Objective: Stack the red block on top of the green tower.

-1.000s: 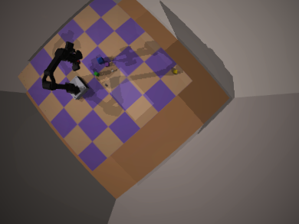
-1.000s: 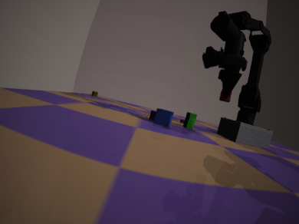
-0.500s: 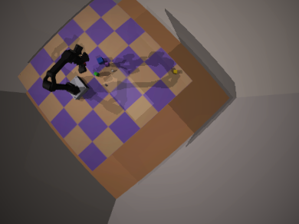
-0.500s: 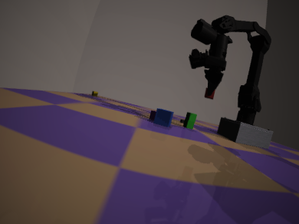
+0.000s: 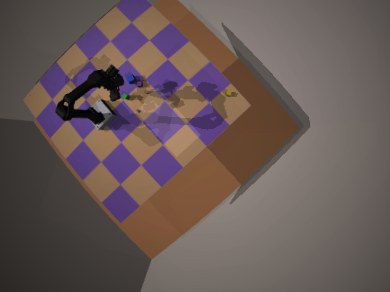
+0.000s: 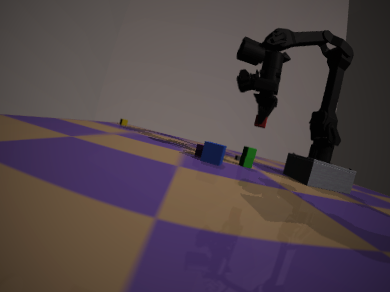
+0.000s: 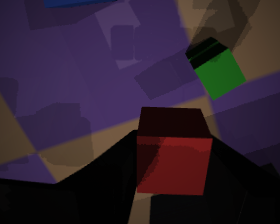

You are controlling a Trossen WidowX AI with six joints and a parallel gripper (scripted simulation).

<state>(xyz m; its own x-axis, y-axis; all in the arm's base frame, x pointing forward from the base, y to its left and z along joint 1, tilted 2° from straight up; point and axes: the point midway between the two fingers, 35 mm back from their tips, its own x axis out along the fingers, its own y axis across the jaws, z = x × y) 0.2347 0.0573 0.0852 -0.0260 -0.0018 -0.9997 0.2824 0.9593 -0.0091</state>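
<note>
Right now my gripper tip is 100 mm short of the blue block, 100 mm above it and 40 mm to the right of it. The rest, counted from my gripper tip: yellow block: 590 mm ahead, 450 mm to the right, 110 mm below; red block: 10 mm above; small purple block: 130 mm ahead, 110 mm below, 20 mm to the right.
</note>
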